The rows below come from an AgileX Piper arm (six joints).
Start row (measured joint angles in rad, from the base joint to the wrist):
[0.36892, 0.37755, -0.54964, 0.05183, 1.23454, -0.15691]
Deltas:
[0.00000, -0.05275, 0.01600, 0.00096, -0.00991, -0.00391]
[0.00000, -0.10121, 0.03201, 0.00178, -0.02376, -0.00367]
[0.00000, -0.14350, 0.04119, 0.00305, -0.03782, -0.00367]
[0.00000, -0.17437, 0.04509, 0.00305, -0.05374, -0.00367]
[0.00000, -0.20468, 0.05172, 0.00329, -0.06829, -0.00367]
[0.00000, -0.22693, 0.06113, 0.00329, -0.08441, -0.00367]
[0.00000, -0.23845, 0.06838, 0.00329, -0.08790, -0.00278]
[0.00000, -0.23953, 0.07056, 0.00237, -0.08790, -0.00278]
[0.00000, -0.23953, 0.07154, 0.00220, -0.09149, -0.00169]
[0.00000, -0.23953, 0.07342, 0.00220, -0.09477, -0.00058]
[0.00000, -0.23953, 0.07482, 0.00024, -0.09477, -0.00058]
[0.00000, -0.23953, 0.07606, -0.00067, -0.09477, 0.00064]
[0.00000, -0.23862, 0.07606, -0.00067, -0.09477, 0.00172]
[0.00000, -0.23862, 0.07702, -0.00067, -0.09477, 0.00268]
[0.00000, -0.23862, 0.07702, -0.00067, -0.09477, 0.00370]
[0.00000, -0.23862, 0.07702, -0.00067, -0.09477, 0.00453]
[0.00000, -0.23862, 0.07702, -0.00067, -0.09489, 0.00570]
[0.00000, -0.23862, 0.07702, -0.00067, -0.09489, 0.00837]
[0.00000, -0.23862, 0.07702, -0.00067, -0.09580, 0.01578]
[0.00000, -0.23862, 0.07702, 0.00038, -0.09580, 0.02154]
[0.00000, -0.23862, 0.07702, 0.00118, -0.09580, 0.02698]
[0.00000, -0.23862, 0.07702, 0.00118, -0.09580, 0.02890]
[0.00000, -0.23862, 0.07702, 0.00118, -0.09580, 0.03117]
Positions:
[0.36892, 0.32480, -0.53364, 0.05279, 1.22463, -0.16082]
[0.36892, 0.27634, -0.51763, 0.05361, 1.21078, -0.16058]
[0.36892, 0.23405, -0.50845, 0.05488, 1.19672, -0.16058]
[0.36892, 0.20318, -0.50455, 0.05488, 1.18080, -0.16058]
[0.36892, 0.17287, -0.49792, 0.05512, 1.16625, -0.16058]
[0.36892, 0.15062, -0.48851, 0.05512, 1.15013, -0.16058]
[0.36892, 0.13910, -0.48126, 0.05512, 1.14664, -0.15969]
[0.36892, 0.13802, -0.47908, 0.05420, 1.14664, -0.15969]
[0.36892, 0.13802, -0.47810, 0.05403, 1.14305, -0.15860]
[0.36892, 0.13802, -0.47622, 0.05403, 1.13977, -0.15749]
[0.36892, 0.13802, -0.47482, 0.05207, 1.13977, -0.15749]
[0.36892, 0.13802, -0.47358, 0.05116, 1.13977, -0.15627]
[0.36892, 0.13893, -0.47358, 0.05116, 1.13977, -0.15519]
[0.36892, 0.13893, -0.47262, 0.05116, 1.13977, -0.15423]
[0.36892, 0.13893, -0.47262, 0.05116, 1.13977, -0.15321]
[0.36892, 0.13893, -0.47262, 0.05116, 1.13977, -0.15238]
[0.36892, 0.13893, -0.47262, 0.05116, 1.13965, -0.15121]
[0.36892, 0.13893, -0.47262, 0.05116, 1.13965, -0.14854]
[0.36892, 0.13893, -0.47262, 0.05116, 1.13874, -0.14113]
[0.36892, 0.13893, -0.47262, 0.05221, 1.13874, -0.13537]
[0.36892, 0.13893, -0.47262, 0.05301, 1.13874, -0.12993]
[0.36892, 0.13893, -0.47262, 0.05301, 1.13874, -0.12801]
[0.36892, 0.13893, -0.47262, 0.05301, 1.13874, -0.12574]

